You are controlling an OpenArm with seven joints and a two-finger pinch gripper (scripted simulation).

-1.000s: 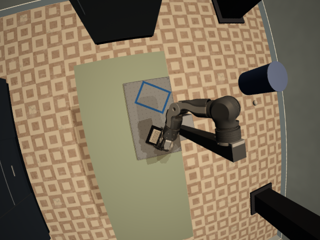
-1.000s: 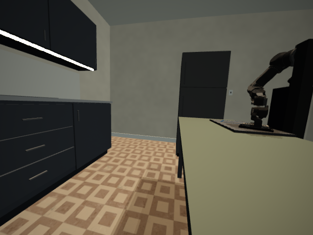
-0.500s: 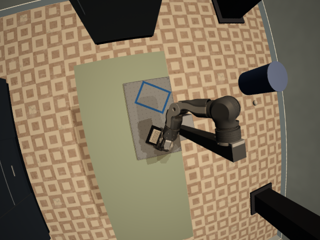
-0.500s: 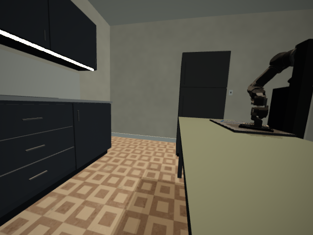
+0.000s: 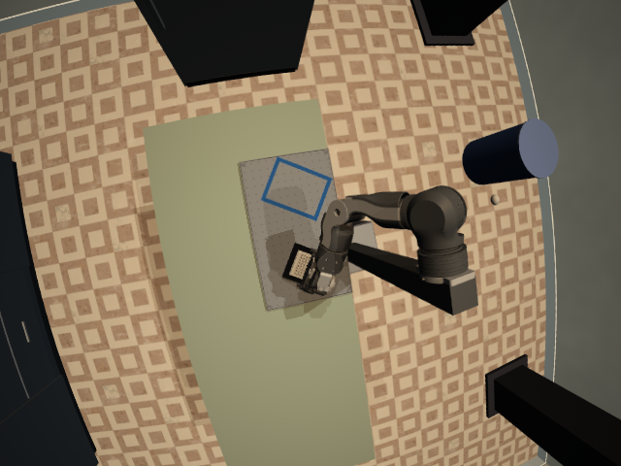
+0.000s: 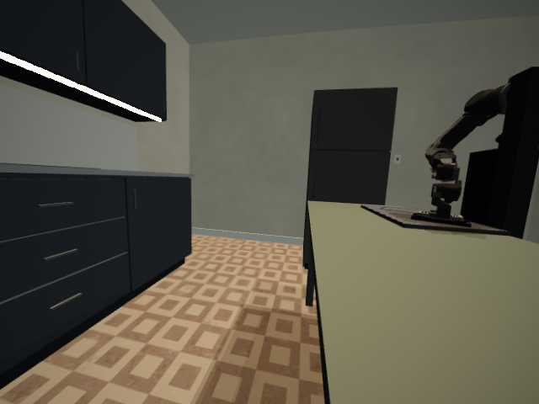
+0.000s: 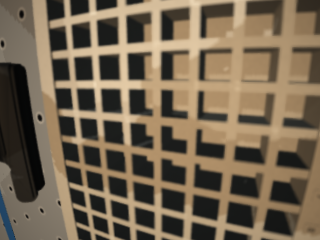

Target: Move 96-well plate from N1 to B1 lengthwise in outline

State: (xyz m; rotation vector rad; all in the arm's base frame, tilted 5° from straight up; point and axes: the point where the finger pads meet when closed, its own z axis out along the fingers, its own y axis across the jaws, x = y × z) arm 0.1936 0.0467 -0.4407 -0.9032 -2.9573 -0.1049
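Right now my hand is right at the cream 96-well plate. Round my hand: black plate nest N1: 1 cm below.
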